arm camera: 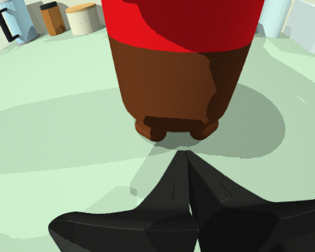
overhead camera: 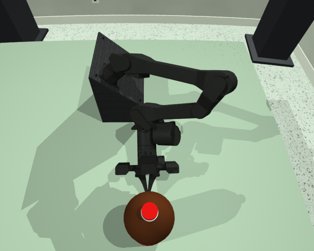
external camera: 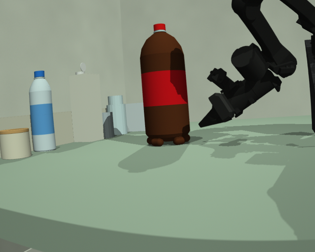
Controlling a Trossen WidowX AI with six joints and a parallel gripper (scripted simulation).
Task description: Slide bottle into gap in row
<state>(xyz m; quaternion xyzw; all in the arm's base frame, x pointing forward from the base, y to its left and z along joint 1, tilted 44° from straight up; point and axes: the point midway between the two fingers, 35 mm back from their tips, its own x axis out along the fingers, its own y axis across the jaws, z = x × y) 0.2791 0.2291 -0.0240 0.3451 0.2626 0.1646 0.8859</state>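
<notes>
The brown cola bottle lies 110 mm ahead of my hand, 90 mm above it and 10 mm to the left of it. Also, from my hand: cream canister (400 mm ahead, 270 mm to the left, 20 mm below); grey cup (440 mm ahead, 140 mm to the right, 40 mm below); blue-labelled water bottle (420 mm ahead, 160 mm to the left, 50 mm above).
</notes>
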